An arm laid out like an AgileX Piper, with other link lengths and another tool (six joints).
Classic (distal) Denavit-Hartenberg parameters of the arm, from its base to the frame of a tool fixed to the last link. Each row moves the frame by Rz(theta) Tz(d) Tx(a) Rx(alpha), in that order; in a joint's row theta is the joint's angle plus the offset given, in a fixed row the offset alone. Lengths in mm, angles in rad.
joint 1: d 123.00, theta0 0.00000, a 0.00, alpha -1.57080
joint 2: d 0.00, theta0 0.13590, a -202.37, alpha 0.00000
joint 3: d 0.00, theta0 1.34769, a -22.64, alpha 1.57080
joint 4: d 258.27, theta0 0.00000, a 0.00, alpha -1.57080
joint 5: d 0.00, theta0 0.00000, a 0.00, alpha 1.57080
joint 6: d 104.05, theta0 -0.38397, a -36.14, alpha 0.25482
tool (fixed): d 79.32, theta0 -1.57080, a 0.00, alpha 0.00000
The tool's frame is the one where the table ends.
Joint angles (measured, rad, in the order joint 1, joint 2, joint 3, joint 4, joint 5, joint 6), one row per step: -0.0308, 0.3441, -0.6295, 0.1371, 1.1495, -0.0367; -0.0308, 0.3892, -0.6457, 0.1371, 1.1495, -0.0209; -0.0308, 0.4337, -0.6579, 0.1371, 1.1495, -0.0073; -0.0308, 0.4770, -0.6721, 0.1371, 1.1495, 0.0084; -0.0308, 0.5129, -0.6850, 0.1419, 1.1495, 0.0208; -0.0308, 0.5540, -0.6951, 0.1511, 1.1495, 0.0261; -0.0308, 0.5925, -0.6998, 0.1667, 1.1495, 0.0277; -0.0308, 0.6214, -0.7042, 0.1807, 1.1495, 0.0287
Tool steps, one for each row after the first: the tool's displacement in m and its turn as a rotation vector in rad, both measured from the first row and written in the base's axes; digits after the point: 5 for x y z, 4 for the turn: 0.00473, -0.00079, -0.00340, 0.0120, 0.0305, -0.0111; 0.00941, -0.00148, -0.00842, 0.0222, 0.0642, -0.0210; 0.01391, -0.00225, -0.01263, 0.0335, 0.0949, -0.0327; 0.01765, -0.00216, -0.01577, 0.0468, 0.1192, -0.0406; 0.02179, -0.00114, -0.02120, 0.0594, 0.1507, -0.0425; 0.02537, 0.00099, -0.02814, 0.0758, 0.1847, -0.0402; 0.02797, 0.00293, -0.03303, 0.0902, 0.2092, -0.0380
